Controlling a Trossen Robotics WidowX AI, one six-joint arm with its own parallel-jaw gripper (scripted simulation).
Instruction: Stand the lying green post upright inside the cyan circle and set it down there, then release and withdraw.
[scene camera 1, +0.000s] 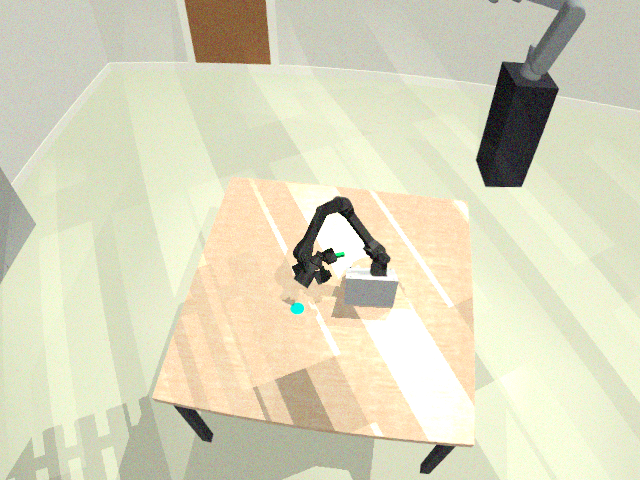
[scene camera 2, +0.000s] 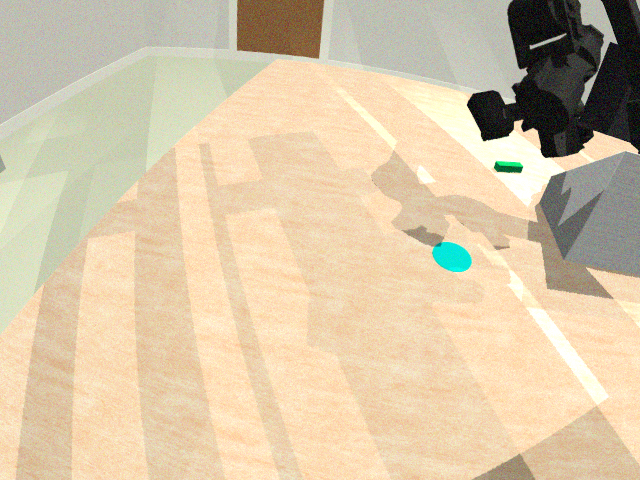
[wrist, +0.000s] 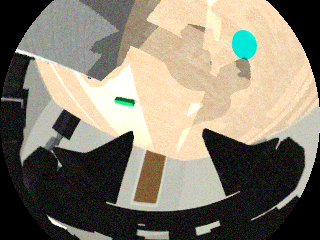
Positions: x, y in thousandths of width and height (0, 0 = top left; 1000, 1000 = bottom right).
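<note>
A cyan circle (scene camera 2: 704, 534) is visible in the scene, and so is the gripper (scene camera 2: 787, 278), which is open and holds nothing. The wrist view shows the gripper (wrist: 527, 556) as well.
</note>
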